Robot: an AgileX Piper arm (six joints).
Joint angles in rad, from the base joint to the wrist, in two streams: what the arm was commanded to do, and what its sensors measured. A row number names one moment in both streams.
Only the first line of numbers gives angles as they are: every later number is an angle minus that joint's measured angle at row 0.
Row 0, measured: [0.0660, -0.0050, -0.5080, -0.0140, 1.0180, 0.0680]
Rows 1 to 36, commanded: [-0.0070, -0.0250, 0.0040, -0.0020, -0.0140, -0.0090]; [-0.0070, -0.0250, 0.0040, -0.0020, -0.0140, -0.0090]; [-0.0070, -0.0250, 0.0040, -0.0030, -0.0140, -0.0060]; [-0.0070, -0.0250, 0.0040, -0.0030, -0.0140, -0.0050]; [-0.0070, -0.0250, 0.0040, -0.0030, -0.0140, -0.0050]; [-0.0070, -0.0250, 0.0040, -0.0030, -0.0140, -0.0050]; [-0.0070, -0.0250, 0.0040, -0.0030, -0.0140, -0.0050]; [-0.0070, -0.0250, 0.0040, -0.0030, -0.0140, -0.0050]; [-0.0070, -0.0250, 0.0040, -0.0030, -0.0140, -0.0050]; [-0.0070, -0.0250, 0.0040, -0.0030, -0.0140, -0.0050]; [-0.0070, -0.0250, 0.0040, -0.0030, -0.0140, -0.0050]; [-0.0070, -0.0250, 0.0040, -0.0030, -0.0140, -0.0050]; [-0.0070, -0.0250, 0.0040, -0.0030, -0.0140, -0.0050]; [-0.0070, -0.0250, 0.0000, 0.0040, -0.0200, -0.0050]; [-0.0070, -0.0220, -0.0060, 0.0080, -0.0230, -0.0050]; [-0.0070, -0.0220, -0.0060, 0.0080, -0.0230, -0.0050]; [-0.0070, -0.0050, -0.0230, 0.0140, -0.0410, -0.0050]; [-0.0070, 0.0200, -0.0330, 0.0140, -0.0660, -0.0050]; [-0.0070, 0.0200, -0.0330, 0.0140, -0.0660, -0.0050]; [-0.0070, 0.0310, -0.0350, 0.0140, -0.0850, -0.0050]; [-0.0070, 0.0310, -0.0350, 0.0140, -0.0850, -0.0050]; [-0.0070, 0.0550, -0.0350, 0.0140, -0.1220, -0.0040]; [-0.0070, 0.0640, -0.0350, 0.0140, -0.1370, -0.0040]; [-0.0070, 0.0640, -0.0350, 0.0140, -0.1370, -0.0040]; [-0.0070, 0.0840, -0.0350, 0.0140, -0.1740, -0.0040]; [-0.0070, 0.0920, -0.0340, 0.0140, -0.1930, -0.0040]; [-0.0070, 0.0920, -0.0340, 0.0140, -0.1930, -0.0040]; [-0.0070, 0.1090, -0.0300, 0.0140, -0.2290, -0.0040]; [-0.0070, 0.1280, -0.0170, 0.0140, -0.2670, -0.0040]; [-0.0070, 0.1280, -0.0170, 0.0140, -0.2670, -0.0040]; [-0.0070, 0.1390, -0.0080, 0.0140, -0.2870, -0.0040]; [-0.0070, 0.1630, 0.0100, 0.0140, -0.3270, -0.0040]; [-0.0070, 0.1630, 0.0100, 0.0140, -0.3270, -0.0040]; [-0.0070, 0.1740, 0.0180, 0.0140, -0.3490, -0.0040]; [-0.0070, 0.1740, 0.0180, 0.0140, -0.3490, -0.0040]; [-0.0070, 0.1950, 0.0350, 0.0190, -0.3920, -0.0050]
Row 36, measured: [0.0000, 0.1720, 0.0140, 0.0140, -0.3230, 0.0000]
